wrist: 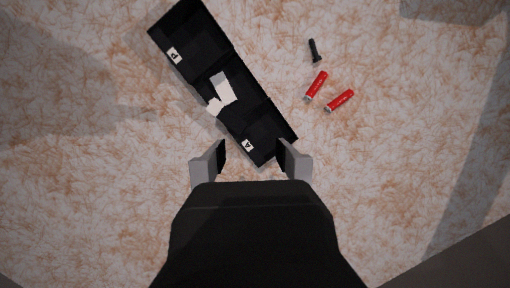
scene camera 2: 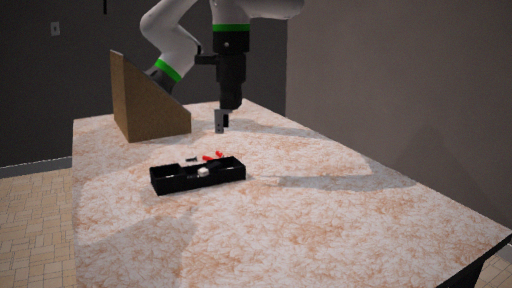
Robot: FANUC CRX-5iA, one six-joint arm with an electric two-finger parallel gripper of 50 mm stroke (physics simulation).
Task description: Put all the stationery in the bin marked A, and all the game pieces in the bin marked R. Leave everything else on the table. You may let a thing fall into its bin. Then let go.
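Frame: origin at the arm's base, x ahead, y left, z up, level; millimetres.
Where they show: gripper, fingertip midpoint: (wrist: pixel 250 149) (scene camera 2: pixel 222 130); arm's base, link origin: (scene camera 2: pixel 155 85).
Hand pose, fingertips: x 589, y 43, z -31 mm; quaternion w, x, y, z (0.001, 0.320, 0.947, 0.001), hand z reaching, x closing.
Observation:
Things, the pixels of their top centre, and the offset from my fingertips. "*": a spot on its surface instead.
- black-sleeved eraser with a white end, top centre: (wrist: pixel 226 117) (scene camera 2: pixel 209 164) 87 mm down, 11 mm ahead, 42 mm right
- bin A, surface spot: (wrist: pixel 286 129) * 135 mm down, 52 mm back, 41 mm left
- pale block, top centre: (wrist: pixel 223 88) 128 mm down, 9 mm back, 81 mm right
- Bin P, surface spot: (wrist: pixel 212 22) * 126 mm down, 58 mm back, 163 mm right
- dark bolt, top centre: (wrist: pixel 316 48) (scene camera 2: pixel 191 157) 129 mm down, 165 mm back, 37 mm right
My gripper (scene camera 2: pixel 223 127) (wrist: pixel 250 149) is open and empty, above the table behind the black three-part tray in the scene view. A black-sleeved eraser with a white end (scene camera 2: pixel 202 171) (wrist: pixel 215 106) lies tilted in the tray. Its white end is at the label-side wall of bin R (scene camera 2: pixel 187 184) (wrist: pixel 250 80); its dark body seems to cross the divider towards bin A (scene camera 2: pixel 232 175) (wrist: pixel 286 129), though black on black is hard to tell. It hides the R label. A pale block (wrist: pixel 223 89) lies in bin R.
Bin P (scene camera 2: pixel 165 186) (wrist: pixel 212 22) is the tray's other end compartment. Two red batteries (wrist: pixel 316 86) (wrist: pixel 340 101) and a dark bolt (scene camera 2: pixel 191 159) (wrist: pixel 314 51) lie beside the tray. A brown wedge-shaped stand (scene camera 2: pixel 150 112) is at the back left.

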